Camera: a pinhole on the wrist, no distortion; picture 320 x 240 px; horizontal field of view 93.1 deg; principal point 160.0 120.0 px. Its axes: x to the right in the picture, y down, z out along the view. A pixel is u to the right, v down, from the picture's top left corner.
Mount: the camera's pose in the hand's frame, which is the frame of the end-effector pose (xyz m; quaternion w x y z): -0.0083 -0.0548 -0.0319 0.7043 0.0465 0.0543 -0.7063
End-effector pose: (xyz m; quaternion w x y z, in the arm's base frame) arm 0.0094 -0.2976 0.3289 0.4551 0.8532 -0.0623 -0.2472
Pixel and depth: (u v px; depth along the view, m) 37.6 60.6 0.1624
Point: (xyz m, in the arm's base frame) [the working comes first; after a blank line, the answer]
In the camera's frame: -0.1311 -0.0636 0.1624

-0.1160 -0.4151 0.3277
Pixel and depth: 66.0 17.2 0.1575
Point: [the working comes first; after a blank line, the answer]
In the camera's frame: -0.0977 -0.1068 0.1575

-0.1532 -0.3752 0.3216
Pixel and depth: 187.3 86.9 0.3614
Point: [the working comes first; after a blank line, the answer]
In the camera's frame: 0.0651 -0.0789 0.3614

-0.2354 -0.4081 0.0746
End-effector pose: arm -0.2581 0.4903 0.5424 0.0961 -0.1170 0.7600 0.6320
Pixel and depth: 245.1 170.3 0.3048
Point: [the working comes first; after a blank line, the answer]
In the camera's frame: 0.1711 0.1012 0.3048

-0.2695 0.6786 0.2185
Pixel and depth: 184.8 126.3 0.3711
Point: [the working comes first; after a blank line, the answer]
In the camera's frame: 0.0607 0.0154 0.3711

-0.2189 0.7817 0.3222
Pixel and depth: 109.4 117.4 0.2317
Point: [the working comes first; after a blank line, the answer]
In the camera's frame: -0.0774 -0.0040 0.2317

-0.2461 0.6939 0.4966
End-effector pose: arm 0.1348 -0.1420 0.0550 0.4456 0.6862 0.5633 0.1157
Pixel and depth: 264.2 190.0 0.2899
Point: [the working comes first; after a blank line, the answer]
In the camera's frame: 0.1993 0.1339 0.2899

0.1303 -0.1475 -0.3364
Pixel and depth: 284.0 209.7 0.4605
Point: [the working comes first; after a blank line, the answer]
In the camera's frame: 0.3767 0.2725 0.4605

0.1374 -0.0997 -0.6148
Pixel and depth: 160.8 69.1 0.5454
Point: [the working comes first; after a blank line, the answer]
In the camera's frame: 0.0029 -0.1832 0.5454

0.3183 -0.5540 -0.2749
